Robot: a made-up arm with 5 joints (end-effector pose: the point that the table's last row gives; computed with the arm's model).
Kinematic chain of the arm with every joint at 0, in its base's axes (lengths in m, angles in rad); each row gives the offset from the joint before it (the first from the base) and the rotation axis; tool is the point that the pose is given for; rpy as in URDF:
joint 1: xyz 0 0 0.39 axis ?
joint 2: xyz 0 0 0 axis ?
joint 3: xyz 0.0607 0 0.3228 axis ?
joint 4: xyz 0.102 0 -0.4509 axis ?
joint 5: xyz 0.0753 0 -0.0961 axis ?
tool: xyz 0 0 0 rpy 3.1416 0 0
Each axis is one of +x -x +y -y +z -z.
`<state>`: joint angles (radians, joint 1 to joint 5).
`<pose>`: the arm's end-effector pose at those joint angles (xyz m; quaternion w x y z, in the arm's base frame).
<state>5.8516 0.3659 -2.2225 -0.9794 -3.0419</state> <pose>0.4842 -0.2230 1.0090 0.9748 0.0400 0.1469 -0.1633</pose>
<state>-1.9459 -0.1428 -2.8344 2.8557 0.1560</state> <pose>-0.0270 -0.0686 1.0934 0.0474 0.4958 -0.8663 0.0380</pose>
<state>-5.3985 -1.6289 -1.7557 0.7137 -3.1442</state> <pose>-0.3528 -0.4308 0.9648 0.8794 -0.1001 0.2106 0.4151</pose>
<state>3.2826 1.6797 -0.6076 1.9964 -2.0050</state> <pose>0.1139 0.0162 0.0797 0.5958 -0.0321 0.0174 -0.8023</pose>
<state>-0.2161 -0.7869 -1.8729 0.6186 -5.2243</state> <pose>-0.0153 0.0034 1.2184 0.3487 -0.4202 0.3112 -0.7779</pose>
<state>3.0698 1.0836 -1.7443 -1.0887 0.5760</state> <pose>-0.7502 0.0539 0.2852 0.7431 -0.2041 -0.6079 0.1914</pose>
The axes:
joint 1: +z
joint 2: +y
joint 3: +y
joint 4: +y
joint 5: -z

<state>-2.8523 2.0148 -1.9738 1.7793 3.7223</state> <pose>-0.2273 -0.0677 -0.3074 0.3327 -0.6071 0.0891 -0.7161</pose>
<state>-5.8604 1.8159 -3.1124 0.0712 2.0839</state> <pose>0.7989 0.3594 0.2671 0.5463 -0.5518 0.6040 -0.1795</pose>
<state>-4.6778 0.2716 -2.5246 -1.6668 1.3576</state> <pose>-0.0107 0.3095 1.0637 0.9216 0.3765 0.0469 -0.0825</pose>
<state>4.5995 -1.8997 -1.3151 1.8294 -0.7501</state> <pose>0.0396 0.3492 0.8417 0.5990 0.6872 -0.3463 0.2213</pose>
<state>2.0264 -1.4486 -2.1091 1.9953 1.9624</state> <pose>0.2164 -0.4416 0.9353 0.6419 -0.7097 -0.0227 0.2894</pose>
